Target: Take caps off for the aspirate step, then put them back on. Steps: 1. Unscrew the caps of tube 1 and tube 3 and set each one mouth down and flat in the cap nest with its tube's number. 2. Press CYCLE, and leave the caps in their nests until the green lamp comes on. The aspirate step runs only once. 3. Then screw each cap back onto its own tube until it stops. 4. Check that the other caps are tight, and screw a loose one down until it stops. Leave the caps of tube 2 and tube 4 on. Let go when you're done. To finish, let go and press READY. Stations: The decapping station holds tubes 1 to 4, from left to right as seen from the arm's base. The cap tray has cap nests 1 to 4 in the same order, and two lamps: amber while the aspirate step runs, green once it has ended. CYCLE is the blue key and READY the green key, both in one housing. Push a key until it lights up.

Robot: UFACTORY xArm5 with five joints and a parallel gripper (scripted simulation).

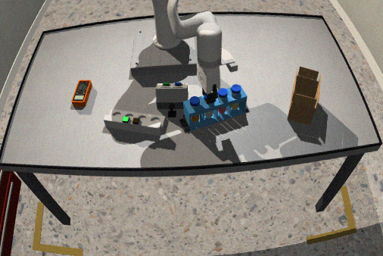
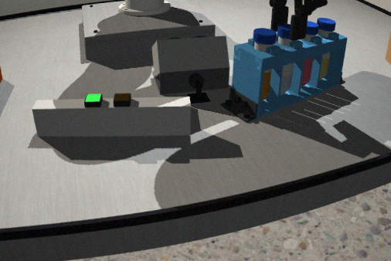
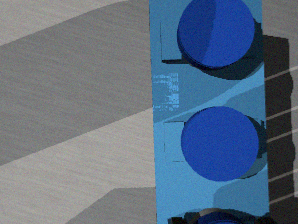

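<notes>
My hand is 50 mm to the right of the blue cap, 20 mm past it and 20 mm above it. The rest, counted from my hand: blue key: 120 mm behind, 110 mm to the right, 60 mm below; green key: 150 mm to the right, 120 mm behind, 60 mm below; grey key housing: 130 mm to the right, 100 mm behind, 80 mm below.
</notes>
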